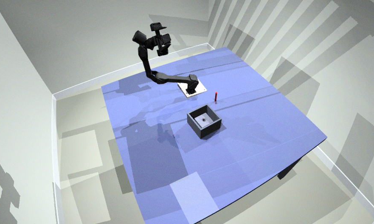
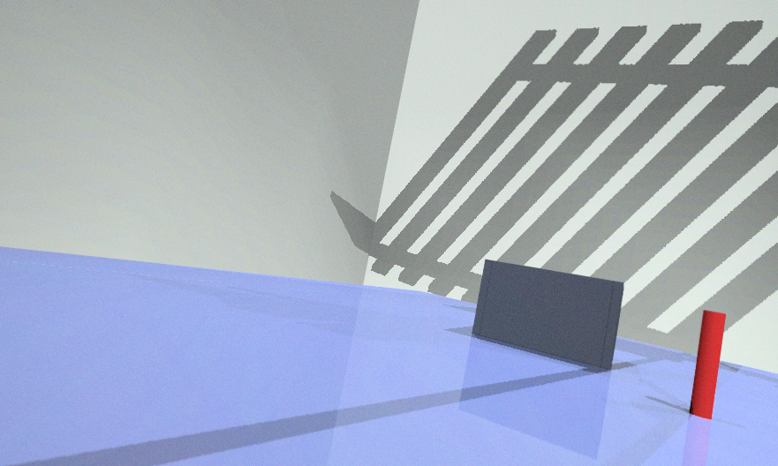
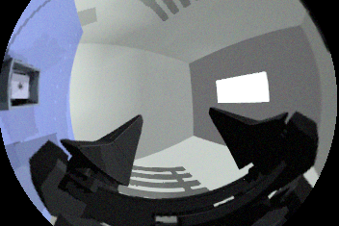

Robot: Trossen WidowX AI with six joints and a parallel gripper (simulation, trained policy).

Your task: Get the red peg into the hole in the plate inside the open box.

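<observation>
Now: gripper tip 53 cm above the red peg, 30 cm to the right of it and 7 cm short of it. From my gripper tip the other things lie so: dark grey box 55 cm below, 23 cm ahead, 10 cm to the left; then grey plate 53 cm below, 23 cm ahead, 10 cm to the left.
</observation>
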